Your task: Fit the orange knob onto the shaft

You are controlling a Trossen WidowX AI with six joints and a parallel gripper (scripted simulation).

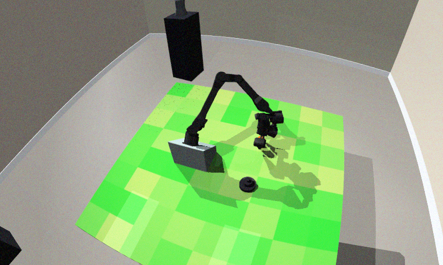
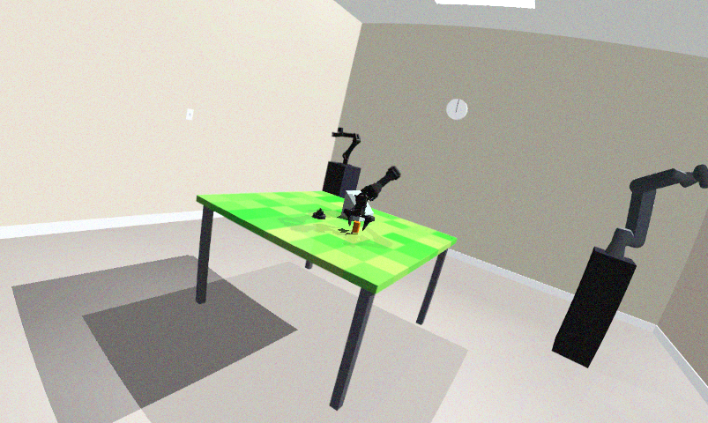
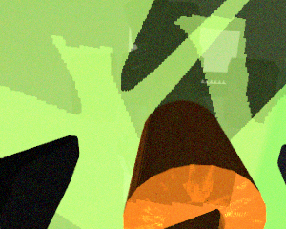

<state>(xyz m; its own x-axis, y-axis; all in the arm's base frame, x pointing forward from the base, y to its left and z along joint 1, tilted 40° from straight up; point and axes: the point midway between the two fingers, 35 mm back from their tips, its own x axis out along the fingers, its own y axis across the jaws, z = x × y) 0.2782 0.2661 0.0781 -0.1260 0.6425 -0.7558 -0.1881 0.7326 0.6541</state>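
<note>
The orange knob lies 1 cm above my gripper tip. Round my gripper tip: round pedestal: 4 cm ahead, 28 cm to the right, 1 cm above.
</note>
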